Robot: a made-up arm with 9 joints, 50 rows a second.
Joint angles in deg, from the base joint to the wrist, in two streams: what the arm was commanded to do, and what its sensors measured. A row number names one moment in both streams.
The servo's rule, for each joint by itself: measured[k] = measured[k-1] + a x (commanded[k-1-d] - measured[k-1]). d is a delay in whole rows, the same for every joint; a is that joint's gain. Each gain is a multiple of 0.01, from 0.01 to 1. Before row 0 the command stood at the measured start. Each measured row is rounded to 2 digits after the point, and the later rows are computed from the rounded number. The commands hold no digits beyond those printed.
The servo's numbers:
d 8
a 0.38 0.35 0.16 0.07 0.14 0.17 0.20 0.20 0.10
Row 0, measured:
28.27 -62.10 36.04 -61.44 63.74 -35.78 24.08 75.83 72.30
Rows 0 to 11, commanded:
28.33 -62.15 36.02 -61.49 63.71 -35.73 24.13 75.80 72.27
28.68 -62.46 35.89 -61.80 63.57 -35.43 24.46 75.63 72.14
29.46 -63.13 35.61 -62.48 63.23 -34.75 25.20 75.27 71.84
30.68 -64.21 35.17 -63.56 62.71 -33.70 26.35 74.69 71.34
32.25 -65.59 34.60 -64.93 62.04 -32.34 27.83 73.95 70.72
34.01 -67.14 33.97 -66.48 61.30 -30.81 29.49 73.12 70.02
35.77 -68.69 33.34 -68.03 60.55 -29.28 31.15 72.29 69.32
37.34 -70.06 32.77 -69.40 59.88 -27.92 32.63 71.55 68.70
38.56 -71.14 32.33 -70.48 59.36 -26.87 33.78 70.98 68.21
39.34 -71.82 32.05 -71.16 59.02 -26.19 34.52 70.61 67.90
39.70 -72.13 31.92 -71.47 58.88 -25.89 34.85 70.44 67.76
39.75 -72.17 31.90 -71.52 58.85 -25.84 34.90 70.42 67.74
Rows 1 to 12, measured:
28.27 -62.10 36.04 -61.44 63.74 -35.78 24.08 75.83 72.30
28.27 -62.10 36.04 -61.44 63.74 -35.78 24.08 75.83 72.30
28.27 -62.10 36.04 -61.44 63.74 -35.78 24.08 75.83 72.30
28.27 -62.10 36.04 -61.44 63.74 -35.78 24.08 75.83 72.30
28.27 -62.10 36.04 -61.44 63.74 -35.78 24.08 75.83 72.30
28.27 -62.10 36.04 -61.44 63.74 -35.78 24.08 75.83 72.30
28.27 -62.10 36.04 -61.44 63.74 -35.78 24.08 75.83 72.30
28.27 -62.10 36.04 -61.44 63.74 -35.78 24.08 75.83 72.30
28.29 -62.12 36.04 -61.44 63.74 -35.77 24.09 75.82 72.30
28.44 -62.24 36.02 -61.47 63.72 -35.71 24.16 75.78 72.28
28.83 -62.55 35.95 -61.54 63.65 -35.55 24.37 75.68 72.24
29.53 -63.13 35.83 -61.68 63.52 -35.24 24.77 75.48 72.15

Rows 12 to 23, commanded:
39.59 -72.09 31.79 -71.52 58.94 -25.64 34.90 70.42 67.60
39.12 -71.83 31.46 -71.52 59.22 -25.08 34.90 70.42 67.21
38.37 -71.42 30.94 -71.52 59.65 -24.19 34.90 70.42 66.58
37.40 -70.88 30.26 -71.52 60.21 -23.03 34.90 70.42 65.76
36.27 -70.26 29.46 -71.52 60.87 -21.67 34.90 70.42 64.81
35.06 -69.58 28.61 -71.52 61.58 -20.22 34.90 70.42 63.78
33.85 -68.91 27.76 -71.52 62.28 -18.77 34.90 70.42 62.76
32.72 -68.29 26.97 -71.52 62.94 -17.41 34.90 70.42 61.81
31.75 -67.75 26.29 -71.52 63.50 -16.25 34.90 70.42 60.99
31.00 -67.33 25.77 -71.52 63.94 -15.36 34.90 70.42 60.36
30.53 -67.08 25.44 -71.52 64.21 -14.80 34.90 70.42 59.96
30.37 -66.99 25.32 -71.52 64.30 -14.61 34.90 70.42 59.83
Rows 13 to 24, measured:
30.56 -63.99 35.63 -61.91 63.31 -34.75 25.38 75.17 72.01
31.87 -65.09 35.36 -62.23 63.03 -34.08 26.20 74.76 71.81
33.35 -66.35 35.04 -62.64 62.68 -33.26 27.19 74.27 71.56
34.87 -67.65 34.68 -63.11 62.29 -32.35 28.28 73.73 71.27
36.27 -68.87 34.30 -63.63 61.88 -31.42 29.38 73.18 70.96
37.44 -69.90 33.94 -64.16 61.48 -30.53 30.41 72.67 70.65
38.30 -70.68 33.62 -64.67 61.12 -29.74 31.30 72.22 70.36
38.85 -71.20 33.34 -65.15 60.80 -29.08 32.02 71.86 70.10
39.13 -71.51 33.09 -65.60 60.54 -28.50 32.60 71.57 69.85
39.13 -71.62 32.83 -66.01 60.36 -27.92 33.06 71.34 69.59
38.84 -71.55 32.53 -66.40 60.26 -27.29 33.43 71.16 69.29
38.29 -71.32 32.17 -66.76 60.25 -26.57 33.72 71.01 68.94

